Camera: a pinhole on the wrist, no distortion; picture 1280 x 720 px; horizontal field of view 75.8 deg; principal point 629.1 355.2 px. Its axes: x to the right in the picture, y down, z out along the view. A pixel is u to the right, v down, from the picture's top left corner.
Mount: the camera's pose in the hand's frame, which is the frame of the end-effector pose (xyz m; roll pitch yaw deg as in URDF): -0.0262 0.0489 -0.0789 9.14 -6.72 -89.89
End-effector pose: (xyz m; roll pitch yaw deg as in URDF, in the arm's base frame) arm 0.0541 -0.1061 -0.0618 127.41 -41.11 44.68
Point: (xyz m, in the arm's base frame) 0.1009 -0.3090 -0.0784
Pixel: 289.2 212.7
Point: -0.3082 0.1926 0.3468
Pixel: behind the camera
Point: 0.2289 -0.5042 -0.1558
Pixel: 286.9 188.6
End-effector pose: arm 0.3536 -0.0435 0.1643 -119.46 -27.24 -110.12
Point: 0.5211 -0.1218 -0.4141
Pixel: 253.7 153.5
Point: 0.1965 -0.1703 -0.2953
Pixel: outside the picture
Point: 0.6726 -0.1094 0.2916
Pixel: outside the picture
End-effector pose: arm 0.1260 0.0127 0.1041 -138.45 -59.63 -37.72
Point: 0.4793 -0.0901 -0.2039
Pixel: 489.0 382.3
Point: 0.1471 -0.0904 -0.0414
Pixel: 212.3 177.0
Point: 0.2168 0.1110 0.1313
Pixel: outside the picture
